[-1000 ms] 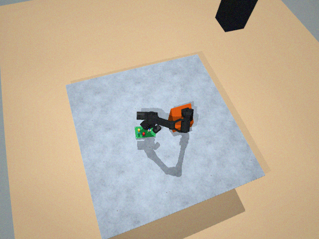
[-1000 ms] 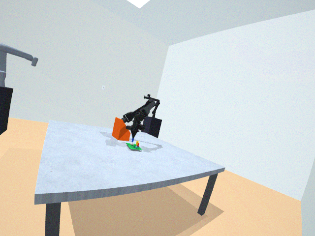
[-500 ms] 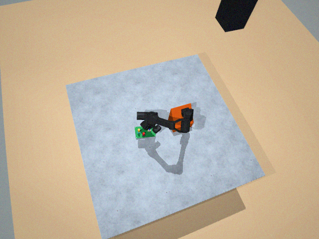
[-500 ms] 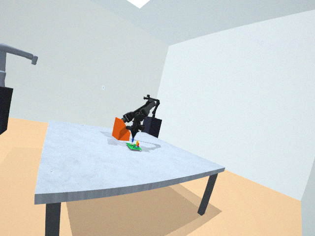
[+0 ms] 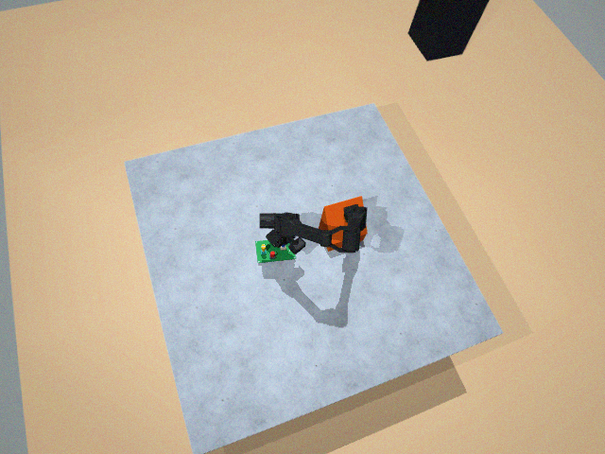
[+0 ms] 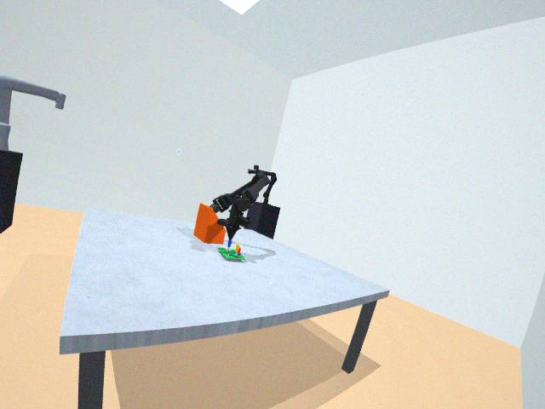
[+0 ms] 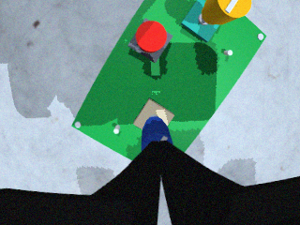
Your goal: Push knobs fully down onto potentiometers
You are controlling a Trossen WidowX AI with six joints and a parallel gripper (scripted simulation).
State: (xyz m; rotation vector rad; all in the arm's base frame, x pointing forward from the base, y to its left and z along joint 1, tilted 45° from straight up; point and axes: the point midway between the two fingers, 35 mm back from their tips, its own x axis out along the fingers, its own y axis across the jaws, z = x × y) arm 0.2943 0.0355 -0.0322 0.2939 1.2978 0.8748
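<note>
Right now my gripper tip is 10 mm above the blue knob. Round my gripper tip: yellow knob 90 mm ahead, 10 mm below.
</note>
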